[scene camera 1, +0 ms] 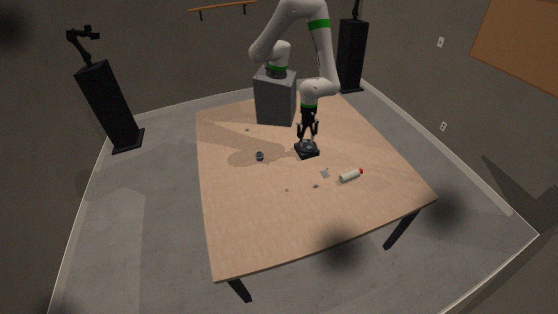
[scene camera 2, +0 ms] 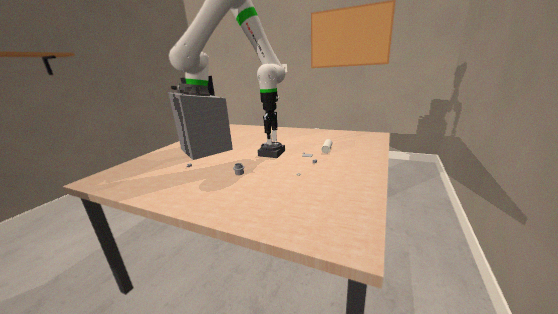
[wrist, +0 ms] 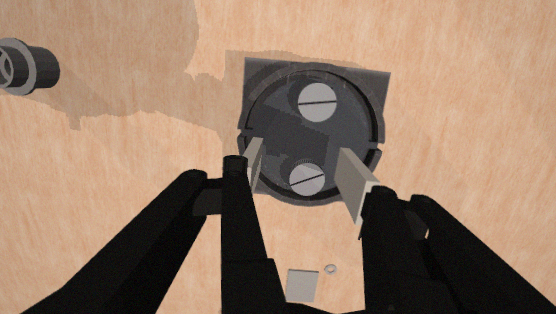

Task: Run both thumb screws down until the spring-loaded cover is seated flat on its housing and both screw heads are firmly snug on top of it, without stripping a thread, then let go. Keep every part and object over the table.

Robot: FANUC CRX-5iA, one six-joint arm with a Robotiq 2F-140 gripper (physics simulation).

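Places are measured from the arm's base along level axes (x back, y left, z down), in centimetres.
Pixels of known places: gripper, between the fingertips: (scene camera 1: 306, 144) (scene camera 2: 272, 142) (wrist: 299, 159); arm's base, origin of its link: (scene camera 1: 276, 74) (scene camera 2: 197, 95).
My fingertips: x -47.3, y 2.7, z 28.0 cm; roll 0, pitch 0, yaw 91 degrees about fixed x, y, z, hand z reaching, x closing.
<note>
For each thing: its top centre in the pictures, then the offset to it from my fingertips. Level surfaces: height alone.
- black square housing, centre of its top: (wrist: 311, 140) (scene camera 2: 271, 144) (scene camera 1: 306, 145) dx +1.2, dy +0.9, dz +1.7 cm
- upper screw, centre of its top: (wrist: 317, 102) dx +4.4, dy +0.9, dz +0.9 cm
- lower screw, centre of its top: (wrist: 307, 179) dx -2.0, dy +0.9, dz +0.8 cm
- dark collared cylinder, centre of its top: (scene camera 2: 238, 164) (scene camera 1: 259, 153) dx +5.3, dy -29.0, dz +2.4 cm
- grey square plate, centre of its top: (wrist: 301, 287) (scene camera 2: 307, 155) (scene camera 1: 324, 173) dx -20.4, dy +3.2, dz +7.0 cm
- small ring, centre of its top: (wrist: 330, 270) dx -17.1, dy +6.6, dz +7.2 cm
- white bottle, centre of its top: (scene camera 1: 352, 172) (scene camera 2: 327, 141) dx -29.1, dy +16.2, dz +2.3 cm
- table, height of its surface: dz +7.3 cm
The black square housing (scene camera 1: 307, 154) (scene camera 2: 271, 153) (wrist: 376, 85) stands on the table. Its round dark cover (wrist: 350, 125) lies inside a raised ring. Two pale slotted thumb screws stand on the cover: the upper screw (wrist: 317, 102) and the lower screw (wrist: 307, 179) in the wrist view. Whether the cover is seated flat cannot be told. My gripper (scene camera 1: 307, 140) (scene camera 2: 271, 140) (wrist: 299, 159) points down over the housing. It is open, with its pale fingertips apart on either side of the lower screw and visible space on both sides. Knurling shows at that screw's upper edge.
A dark collared cylinder (scene camera 1: 259, 156) (scene camera 2: 239, 169) (wrist: 44, 66) stands to one side. A grey square plate (scene camera 1: 324, 173) (scene camera 2: 307, 155) (wrist: 302, 285), a small ring (wrist: 330, 269), a white bottle (scene camera 1: 349, 175) (scene camera 2: 327, 146) and small parts lie on the table (scene camera 1: 250, 225). The grey robot pedestal (scene camera 1: 275, 100) (scene camera 2: 207, 125) stands behind.
</note>
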